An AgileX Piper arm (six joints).
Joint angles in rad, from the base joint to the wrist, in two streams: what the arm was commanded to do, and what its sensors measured. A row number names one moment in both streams.
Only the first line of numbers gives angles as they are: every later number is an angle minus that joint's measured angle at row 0.
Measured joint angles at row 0:
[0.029 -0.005 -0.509 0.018 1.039 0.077]
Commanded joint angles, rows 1 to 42:
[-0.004 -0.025 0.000 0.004 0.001 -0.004]
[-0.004 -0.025 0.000 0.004 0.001 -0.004]
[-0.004 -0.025 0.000 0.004 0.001 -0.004]
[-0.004 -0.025 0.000 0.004 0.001 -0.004]
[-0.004 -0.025 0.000 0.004 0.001 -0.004]
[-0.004 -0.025 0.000 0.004 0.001 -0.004]
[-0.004 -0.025 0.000 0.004 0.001 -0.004]
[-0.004 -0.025 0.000 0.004 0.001 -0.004]
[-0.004 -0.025 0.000 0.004 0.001 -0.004]
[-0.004 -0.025 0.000 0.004 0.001 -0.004]
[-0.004 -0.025 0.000 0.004 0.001 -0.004]
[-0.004 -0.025 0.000 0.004 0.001 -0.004]
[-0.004 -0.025 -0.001 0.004 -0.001 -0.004]
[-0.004 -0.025 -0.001 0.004 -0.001 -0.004]
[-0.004 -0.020 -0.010 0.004 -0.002 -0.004]
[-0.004 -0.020 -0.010 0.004 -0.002 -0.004]
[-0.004 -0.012 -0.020 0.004 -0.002 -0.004]
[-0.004 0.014 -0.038 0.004 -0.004 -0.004]
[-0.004 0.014 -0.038 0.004 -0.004 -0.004]
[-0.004 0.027 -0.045 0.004 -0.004 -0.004]
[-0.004 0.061 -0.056 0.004 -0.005 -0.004]
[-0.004 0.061 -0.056 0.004 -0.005 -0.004]
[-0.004 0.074 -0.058 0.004 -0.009 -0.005]
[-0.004 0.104 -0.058 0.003 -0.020 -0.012]
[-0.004 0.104 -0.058 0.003 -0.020 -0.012]
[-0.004 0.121 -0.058 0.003 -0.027 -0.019]
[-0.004 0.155 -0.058 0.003 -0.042 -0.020]
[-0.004 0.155 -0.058 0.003 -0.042 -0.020]
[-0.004 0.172 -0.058 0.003 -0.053 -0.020]
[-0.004 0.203 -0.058 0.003 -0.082 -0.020]
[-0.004 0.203 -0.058 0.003 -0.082 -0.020]
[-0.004 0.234 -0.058 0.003 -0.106 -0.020]
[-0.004 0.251 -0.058 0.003 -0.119 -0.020]
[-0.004 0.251 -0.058 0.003 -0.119 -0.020]
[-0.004 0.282 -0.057 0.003 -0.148 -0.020]
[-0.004 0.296 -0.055 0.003 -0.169 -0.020]
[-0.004 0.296 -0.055 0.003 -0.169 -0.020]
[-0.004 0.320 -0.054 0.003 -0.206 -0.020]
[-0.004 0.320 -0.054 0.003 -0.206 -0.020]
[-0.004 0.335 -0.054 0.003 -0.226 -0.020]
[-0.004 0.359 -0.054 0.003 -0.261 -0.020]
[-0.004 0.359 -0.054 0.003 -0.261 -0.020]
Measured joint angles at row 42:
[0.000 0.330 -0.052 0.000 -0.201 -0.004]
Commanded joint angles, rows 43 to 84:
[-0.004 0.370 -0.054 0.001 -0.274 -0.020]
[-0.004 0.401 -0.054 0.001 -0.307 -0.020]
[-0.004 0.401 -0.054 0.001 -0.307 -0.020]
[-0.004 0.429 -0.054 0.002 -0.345 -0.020]
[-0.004 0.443 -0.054 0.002 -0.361 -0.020]
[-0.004 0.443 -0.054 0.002 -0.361 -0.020]
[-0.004 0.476 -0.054 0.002 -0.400 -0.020]
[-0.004 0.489 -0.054 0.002 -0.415 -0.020]
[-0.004 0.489 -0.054 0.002 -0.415 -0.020]
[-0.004 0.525 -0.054 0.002 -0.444 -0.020]
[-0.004 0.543 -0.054 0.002 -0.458 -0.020]
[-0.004 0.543 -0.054 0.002 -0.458 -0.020]
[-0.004 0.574 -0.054 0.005 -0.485 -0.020]
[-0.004 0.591 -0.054 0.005 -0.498 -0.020]
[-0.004 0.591 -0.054 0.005 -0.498 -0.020]
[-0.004 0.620 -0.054 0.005 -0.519 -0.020]
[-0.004 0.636 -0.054 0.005 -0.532 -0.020]
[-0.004 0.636 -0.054 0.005 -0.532 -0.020]
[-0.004 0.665 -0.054 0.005 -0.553 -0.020]
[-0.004 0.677 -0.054 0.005 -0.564 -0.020]
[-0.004 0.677 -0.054 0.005 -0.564 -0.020]
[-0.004 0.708 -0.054 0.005 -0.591 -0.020]
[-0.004 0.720 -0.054 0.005 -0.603 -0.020]
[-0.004 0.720 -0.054 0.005 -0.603 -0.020]
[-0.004 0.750 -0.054 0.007 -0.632 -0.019]
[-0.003 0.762 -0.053 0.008 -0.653 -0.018]
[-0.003 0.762 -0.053 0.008 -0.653 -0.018]
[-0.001 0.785 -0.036 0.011 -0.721 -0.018]
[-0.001 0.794 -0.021 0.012 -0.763 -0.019]
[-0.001 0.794 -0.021 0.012 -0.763 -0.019]
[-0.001 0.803 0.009 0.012 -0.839 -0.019]
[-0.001 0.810 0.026 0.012 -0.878 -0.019]
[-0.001 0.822 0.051 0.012 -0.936 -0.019]
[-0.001 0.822 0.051 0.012 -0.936 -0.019]
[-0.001 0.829 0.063 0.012 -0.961 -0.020]
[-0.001 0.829 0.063 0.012 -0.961 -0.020]
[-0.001 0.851 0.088 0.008 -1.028 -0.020]
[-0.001 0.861 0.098 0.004 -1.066 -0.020]
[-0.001 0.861 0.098 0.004 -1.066 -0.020]
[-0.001 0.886 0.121 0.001 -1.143 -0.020]
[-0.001 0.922 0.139 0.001 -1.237 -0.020]
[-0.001 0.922 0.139 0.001 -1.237 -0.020]
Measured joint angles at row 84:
[0.000 0.887 0.119 0.006 -1.108 -0.004]
